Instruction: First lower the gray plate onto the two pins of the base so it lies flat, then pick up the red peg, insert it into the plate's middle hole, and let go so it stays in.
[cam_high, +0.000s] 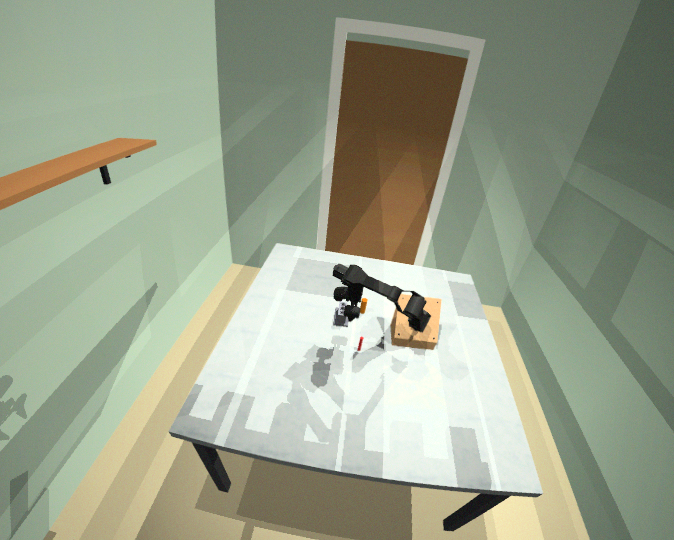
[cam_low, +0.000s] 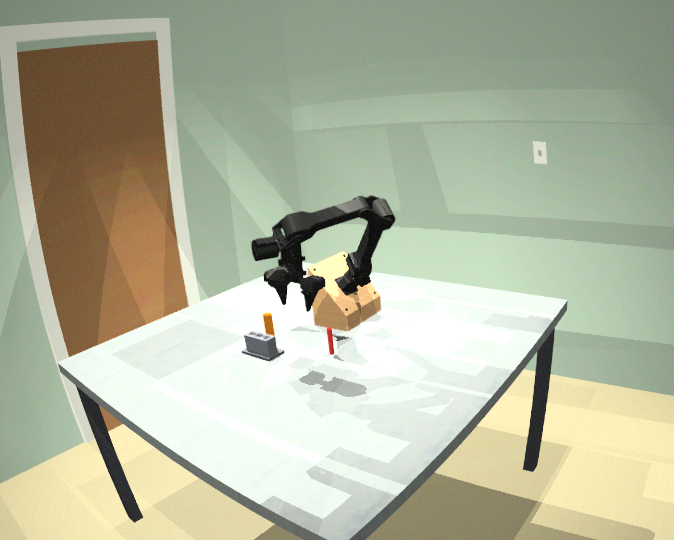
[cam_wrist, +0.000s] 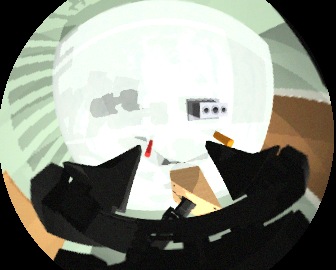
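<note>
The red peg is 6 cm behind my gripper tip, 6 cm to the left of it and 11 cm below it. Round my gripper tip: orange peg (6 cm behind, 19 cm to the right, 11 cm below); then base (4 cm ahead, 13 cm to the right, 15 cm below); then gray plate (4 cm ahead, 13 cm to the right, 11 cm below).
</note>
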